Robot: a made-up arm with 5 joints.
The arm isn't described. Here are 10 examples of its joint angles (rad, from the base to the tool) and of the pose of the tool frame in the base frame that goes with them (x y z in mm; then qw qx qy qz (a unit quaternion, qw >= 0)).
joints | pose
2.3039 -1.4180 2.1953 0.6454 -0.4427 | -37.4 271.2 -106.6 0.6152 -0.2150 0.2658 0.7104
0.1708 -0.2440 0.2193 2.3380 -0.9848 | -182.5 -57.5 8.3 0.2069 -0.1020 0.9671 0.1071
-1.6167 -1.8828 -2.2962 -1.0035 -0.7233 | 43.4 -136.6 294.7 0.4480 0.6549 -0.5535 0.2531
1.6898 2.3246 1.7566 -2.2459 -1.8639 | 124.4 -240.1 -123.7 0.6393 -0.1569 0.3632 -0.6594
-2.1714 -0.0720 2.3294 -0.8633 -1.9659 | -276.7 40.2 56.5 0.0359 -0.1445 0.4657 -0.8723
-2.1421 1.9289 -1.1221 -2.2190 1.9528 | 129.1 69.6 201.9 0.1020 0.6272 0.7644 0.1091
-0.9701 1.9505 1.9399 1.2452 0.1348 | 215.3 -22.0 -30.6 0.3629 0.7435 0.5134 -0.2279
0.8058 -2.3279 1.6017 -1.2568 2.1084 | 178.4 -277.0 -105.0 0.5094 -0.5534 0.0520 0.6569
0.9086 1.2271 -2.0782 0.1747 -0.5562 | 185.6 -0.9 -142.2 0.4166 0.6032 0.6558 -0.1805
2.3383 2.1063 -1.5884 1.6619 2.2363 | 207.8 -88.0 -52.8 0.6150 -0.5139 -0.5467 -0.2423
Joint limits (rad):
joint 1: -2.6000..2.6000
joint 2: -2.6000..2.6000
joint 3: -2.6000..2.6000
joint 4: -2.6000..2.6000
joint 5: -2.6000..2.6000
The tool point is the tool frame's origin. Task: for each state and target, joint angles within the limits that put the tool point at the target. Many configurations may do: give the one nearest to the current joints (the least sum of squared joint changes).
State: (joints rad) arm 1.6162 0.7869 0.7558 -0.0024 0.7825
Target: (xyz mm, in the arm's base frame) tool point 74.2 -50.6 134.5
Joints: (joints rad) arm 1.5927 1.0626 1.1638 0.3365 1.1975
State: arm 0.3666 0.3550 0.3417 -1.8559 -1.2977
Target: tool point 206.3 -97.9 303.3
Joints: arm 0.0896 0.6041 0.4661 -1.2456 -1.7715
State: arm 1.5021 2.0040 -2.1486 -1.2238 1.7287
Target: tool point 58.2 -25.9 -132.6
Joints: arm 1.3390 2.5908 -1.9134 -1.0681 1.7411
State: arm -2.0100 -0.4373 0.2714 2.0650 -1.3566
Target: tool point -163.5 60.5 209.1
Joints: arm -2.3571 -0.6186 0.3001 2.3276 -1.2091
